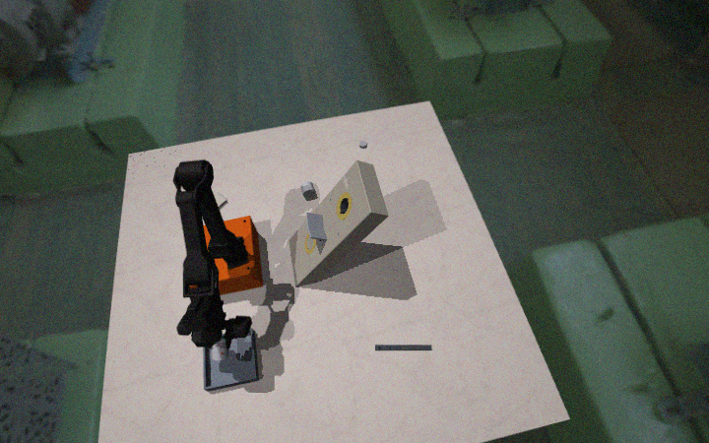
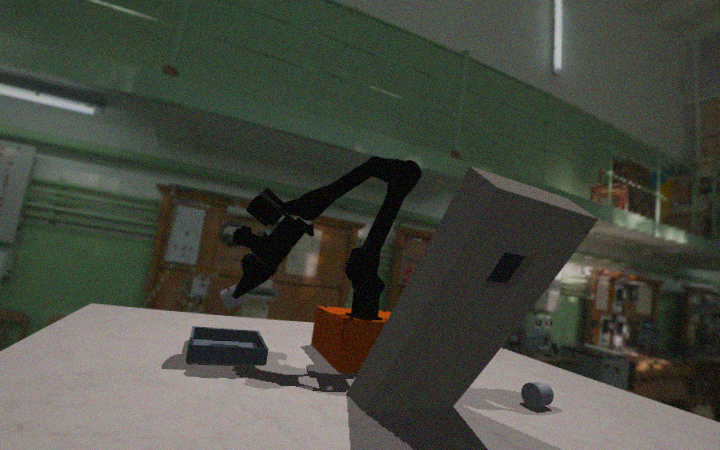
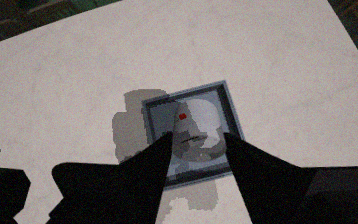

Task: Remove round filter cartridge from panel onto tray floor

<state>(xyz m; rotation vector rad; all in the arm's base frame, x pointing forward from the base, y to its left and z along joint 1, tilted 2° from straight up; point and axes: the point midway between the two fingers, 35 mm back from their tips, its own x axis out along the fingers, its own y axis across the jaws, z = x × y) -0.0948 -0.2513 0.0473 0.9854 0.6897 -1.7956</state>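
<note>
Right now the grey tray is 11 cm below my gripper tip. Round my gripper tip: round grey filter cartridge: right at my gripper tip.
</note>
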